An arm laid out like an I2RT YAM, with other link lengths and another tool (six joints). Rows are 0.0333 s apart.
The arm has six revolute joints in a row. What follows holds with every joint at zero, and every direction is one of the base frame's.
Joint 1 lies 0.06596 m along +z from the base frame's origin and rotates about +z.
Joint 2 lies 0.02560 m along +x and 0.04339 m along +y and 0.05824 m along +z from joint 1 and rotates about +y.
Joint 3 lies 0.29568 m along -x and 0.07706 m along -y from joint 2 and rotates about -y.
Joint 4 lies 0.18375 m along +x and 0.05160 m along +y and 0.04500 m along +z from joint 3 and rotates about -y.
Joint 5 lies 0.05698 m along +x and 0.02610 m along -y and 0.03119 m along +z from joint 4 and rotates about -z.
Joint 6 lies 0.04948 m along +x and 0.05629 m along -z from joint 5 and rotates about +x.
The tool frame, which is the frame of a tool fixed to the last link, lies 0.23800 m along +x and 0.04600 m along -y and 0.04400 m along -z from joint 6; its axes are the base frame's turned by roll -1.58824, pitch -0.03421 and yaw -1.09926 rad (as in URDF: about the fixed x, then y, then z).
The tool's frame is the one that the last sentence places.
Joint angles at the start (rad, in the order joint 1, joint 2, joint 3, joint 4, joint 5, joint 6):
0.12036, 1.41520, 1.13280, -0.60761, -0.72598, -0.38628
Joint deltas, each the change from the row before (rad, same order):
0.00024, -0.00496, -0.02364, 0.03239, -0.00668, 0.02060
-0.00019, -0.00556, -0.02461, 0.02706, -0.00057, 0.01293
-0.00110, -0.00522, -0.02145, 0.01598, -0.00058, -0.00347
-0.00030, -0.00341, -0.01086, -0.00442, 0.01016, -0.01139
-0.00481, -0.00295, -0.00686, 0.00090, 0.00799, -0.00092
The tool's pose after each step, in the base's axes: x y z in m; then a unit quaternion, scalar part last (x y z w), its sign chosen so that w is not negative. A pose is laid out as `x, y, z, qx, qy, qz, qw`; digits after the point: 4 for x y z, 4 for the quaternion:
0.3080, 0.1788, 0.1346, -0.8109, 0.2163, 0.1412, 0.5251
0.3075, 0.1791, 0.1317, -0.8083, 0.2192, 0.1406, 0.5281
0.3060, 0.1786, 0.1285, -0.8088, 0.2182, 0.1399, 0.5278
0.3037, 0.1755, 0.1242, -0.8122, 0.2199, 0.1394, 0.5220
0.3038, 0.1718, 0.1219, -0.8128, 0.2246, 0.1369, 0.5197

